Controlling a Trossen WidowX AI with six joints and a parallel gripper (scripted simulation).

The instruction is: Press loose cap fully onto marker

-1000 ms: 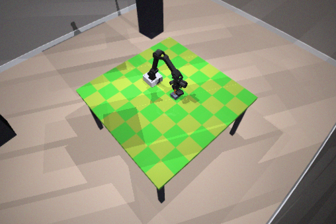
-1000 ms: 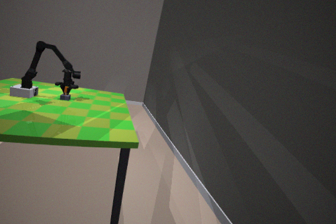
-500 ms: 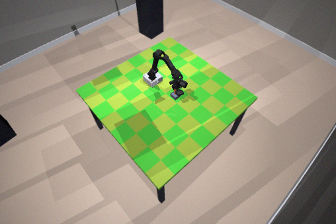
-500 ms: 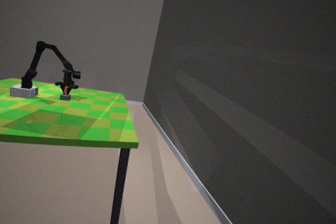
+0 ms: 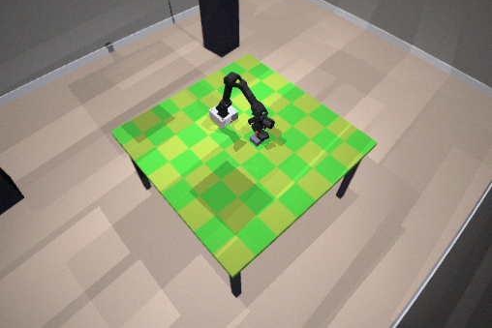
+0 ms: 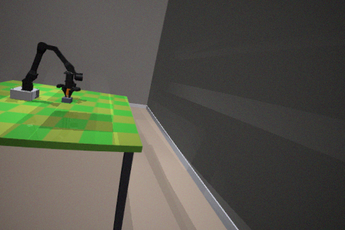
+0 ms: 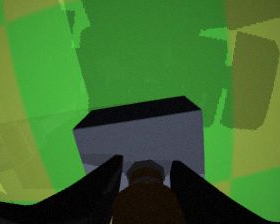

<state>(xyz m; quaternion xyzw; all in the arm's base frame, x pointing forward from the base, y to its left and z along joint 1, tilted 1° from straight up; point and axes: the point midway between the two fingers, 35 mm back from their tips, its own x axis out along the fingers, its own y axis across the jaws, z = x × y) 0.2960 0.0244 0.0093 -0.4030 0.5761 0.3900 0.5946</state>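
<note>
Right now my gripper tip is 10 mm to the left of the orange cap and 50 mm below it. From my gripper tip the other things lie so: holder block 10 mm to the right, 20 mm below.
</note>
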